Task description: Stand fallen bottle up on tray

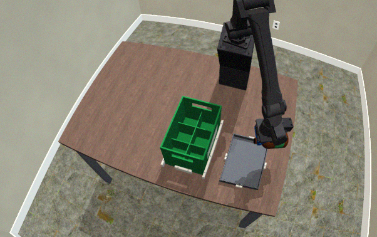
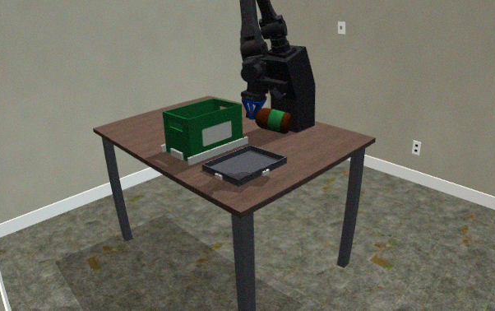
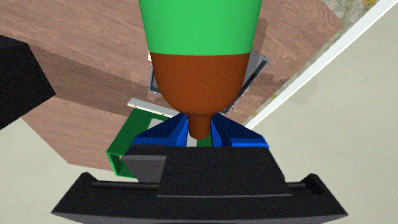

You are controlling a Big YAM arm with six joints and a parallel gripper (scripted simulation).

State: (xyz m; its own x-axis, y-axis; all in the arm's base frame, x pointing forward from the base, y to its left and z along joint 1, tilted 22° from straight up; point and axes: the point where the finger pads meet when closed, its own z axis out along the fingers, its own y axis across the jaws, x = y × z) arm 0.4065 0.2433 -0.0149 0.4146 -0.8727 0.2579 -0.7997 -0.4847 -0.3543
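Now: the bottle 3 cm behind my hand and 5 cm to the left of it. From my hand the other things lie so: tray (2 cm ahead, 2 cm to the right, 18 cm below); green crate (4 cm ahead, 29 cm to the right, 11 cm below).
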